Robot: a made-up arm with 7 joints. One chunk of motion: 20 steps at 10 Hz.
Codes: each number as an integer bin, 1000 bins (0 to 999) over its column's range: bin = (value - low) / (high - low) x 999, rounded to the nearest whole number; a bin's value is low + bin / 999 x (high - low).
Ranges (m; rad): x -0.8..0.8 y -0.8..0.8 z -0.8..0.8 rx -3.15..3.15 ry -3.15..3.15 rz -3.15..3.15
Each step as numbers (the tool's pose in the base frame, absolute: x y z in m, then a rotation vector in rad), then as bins.
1 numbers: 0.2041 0.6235 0.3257 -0.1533 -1.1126 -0.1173
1 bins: 627 889 703 475 323 481
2 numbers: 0.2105 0.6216 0.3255 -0.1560 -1.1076 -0.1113
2 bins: 631 888 703 475 324 482
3 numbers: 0.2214 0.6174 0.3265 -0.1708 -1.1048 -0.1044
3 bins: 638 885 703 472 324 483
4 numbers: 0.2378 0.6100 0.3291 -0.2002 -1.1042 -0.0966
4 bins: 648 880 705 468 324 484
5 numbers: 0.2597 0.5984 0.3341 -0.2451 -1.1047 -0.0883
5 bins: 662 873 708 461 324 485
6 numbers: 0.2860 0.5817 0.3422 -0.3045 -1.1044 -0.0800
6 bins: 678 863 713 451 324 487
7 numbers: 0.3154 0.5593 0.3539 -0.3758 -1.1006 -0.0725
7 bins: 696 849 720 440 325 488
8 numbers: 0.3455 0.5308 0.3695 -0.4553 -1.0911 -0.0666
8 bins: 715 831 730 427 326 489
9 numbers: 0.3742 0.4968 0.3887 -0.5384 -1.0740 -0.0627
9 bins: 733 810 742 414 329 490
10 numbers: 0.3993 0.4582 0.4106 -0.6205 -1.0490 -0.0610
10 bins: 749 786 756 401 333 490
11 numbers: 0.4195 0.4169 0.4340 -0.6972 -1.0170 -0.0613
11 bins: 761 760 770 389 338 490
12 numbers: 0.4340 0.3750 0.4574 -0.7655 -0.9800 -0.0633
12 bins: 770 734 785 378 344 489
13 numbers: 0.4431 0.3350 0.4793 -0.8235 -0.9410 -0.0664
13 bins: 776 709 799 369 350 489
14 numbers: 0.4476 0.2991 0.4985 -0.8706 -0.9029 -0.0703
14 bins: 779 686 811 361 356 488
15 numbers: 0.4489 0.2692 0.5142 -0.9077 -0.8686 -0.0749
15 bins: 780 668 821 356 362 488
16 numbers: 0.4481 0.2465 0.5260 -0.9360 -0.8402 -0.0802
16 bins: 779 653 828 351 366 487
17 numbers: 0.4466 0.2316 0.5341 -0.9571 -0.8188 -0.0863
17 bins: 778 644 833 348 370 486
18 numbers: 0.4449 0.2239 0.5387 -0.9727 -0.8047 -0.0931
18 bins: 777 639 836 345 372 485
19 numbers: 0.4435 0.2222 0.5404 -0.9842 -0.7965 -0.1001
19 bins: 776 638 837 343 373 484
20 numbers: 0.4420 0.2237 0.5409 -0.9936 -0.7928 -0.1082
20 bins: 775 639 837 342 374 482
